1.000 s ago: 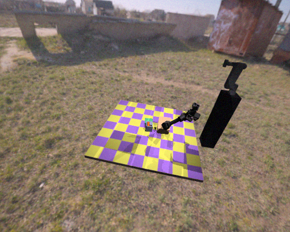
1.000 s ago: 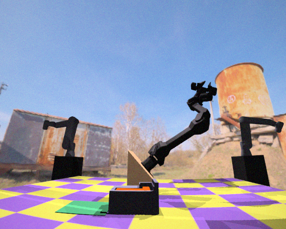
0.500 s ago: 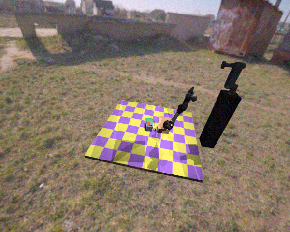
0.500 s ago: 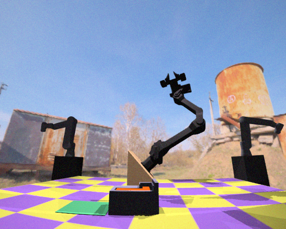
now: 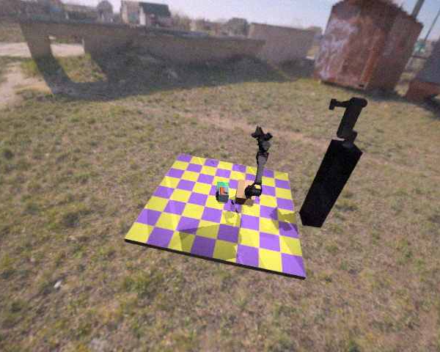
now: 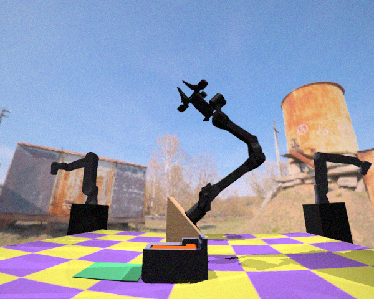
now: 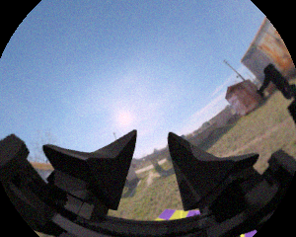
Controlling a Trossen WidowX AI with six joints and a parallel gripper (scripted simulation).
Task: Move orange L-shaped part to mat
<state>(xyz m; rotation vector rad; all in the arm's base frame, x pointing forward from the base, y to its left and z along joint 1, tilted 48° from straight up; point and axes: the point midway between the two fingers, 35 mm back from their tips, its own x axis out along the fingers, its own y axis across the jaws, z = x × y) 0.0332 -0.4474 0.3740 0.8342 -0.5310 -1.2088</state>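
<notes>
Right now the orange L-shaped part is 180 mm ahead of my gripper tip, 30 mm to the left of it and 680 mm below it. The rest, counted from my gripper tip: green mat (200 mm ahead, 130 mm to the right, 740 mm below).
</notes>
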